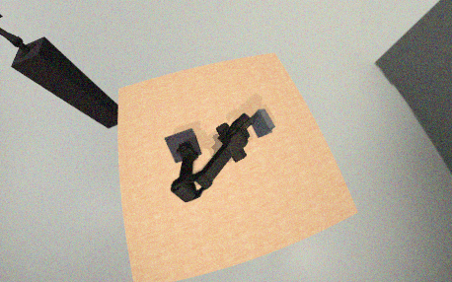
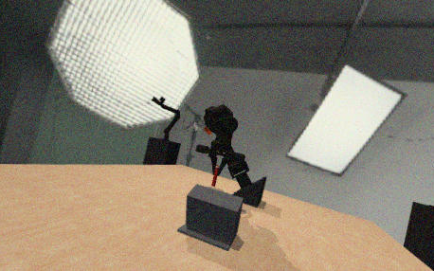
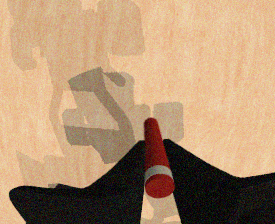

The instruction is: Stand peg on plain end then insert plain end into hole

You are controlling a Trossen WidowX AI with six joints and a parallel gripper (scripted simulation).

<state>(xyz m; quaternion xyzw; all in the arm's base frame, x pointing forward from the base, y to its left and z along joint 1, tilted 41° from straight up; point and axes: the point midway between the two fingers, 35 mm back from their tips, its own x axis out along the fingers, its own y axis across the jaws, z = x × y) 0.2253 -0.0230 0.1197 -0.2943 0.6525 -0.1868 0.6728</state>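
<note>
Now: the sloped panel 23 cm ahead of my gripper tip, 9 cm to the left of it and 6 cm below it. From my gripper tip the other things lie so: red peg: 2 cm above.
</note>
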